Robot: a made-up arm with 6 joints. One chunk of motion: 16 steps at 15 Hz.
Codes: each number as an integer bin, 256 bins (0 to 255) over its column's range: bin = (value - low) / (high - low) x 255, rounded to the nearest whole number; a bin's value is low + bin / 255 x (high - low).
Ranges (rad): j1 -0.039..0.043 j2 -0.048..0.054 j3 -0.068..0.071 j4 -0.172..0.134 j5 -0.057..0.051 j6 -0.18..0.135
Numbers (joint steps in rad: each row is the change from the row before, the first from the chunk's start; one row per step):
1: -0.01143 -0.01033 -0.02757 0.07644 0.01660 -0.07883
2: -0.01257 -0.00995 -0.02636 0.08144 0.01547 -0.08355
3: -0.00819 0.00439 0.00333 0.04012 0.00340 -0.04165
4: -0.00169 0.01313 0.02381 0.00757 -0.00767 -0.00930
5: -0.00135 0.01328 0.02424 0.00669 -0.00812 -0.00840
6: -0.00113 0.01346 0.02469 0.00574 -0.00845 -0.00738
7: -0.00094 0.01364 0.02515 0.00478 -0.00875 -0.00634
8: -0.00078 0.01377 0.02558 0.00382 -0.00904 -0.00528
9: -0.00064 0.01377 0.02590 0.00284 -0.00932 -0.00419
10: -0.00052 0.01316 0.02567 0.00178 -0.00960 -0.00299
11: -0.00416 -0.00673 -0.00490 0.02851 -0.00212 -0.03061
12: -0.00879 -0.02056 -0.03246 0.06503 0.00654 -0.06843
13: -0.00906 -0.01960 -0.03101 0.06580 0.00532 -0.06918
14: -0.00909 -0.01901 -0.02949 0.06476 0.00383 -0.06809
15: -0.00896 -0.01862 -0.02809 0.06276 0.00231 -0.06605
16: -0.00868 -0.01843 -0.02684 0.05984 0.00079 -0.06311
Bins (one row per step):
1: 86 94 74 207 174 82
2: 82 95 76 211 171 78
3: 96 131 131 177 143 112
4: 116 153 168 150 116 138
5: 117 153 169 149 115 139
6: 118 154 170 148 115 140
7: 118 154 171 147 114 141
8: 119 154 172 147 113 141
9: 119 154 172 146 113 142
10: 120 153 172 145 112 143
11: 108 103 116 167 130 121
12: 94 69 65 198 150 90
13: 93 71 68 198 147 90
14: 93 72 71 197 144 91
15: 93 73 73 196 140 92
16: 94 74 76 193 136 95

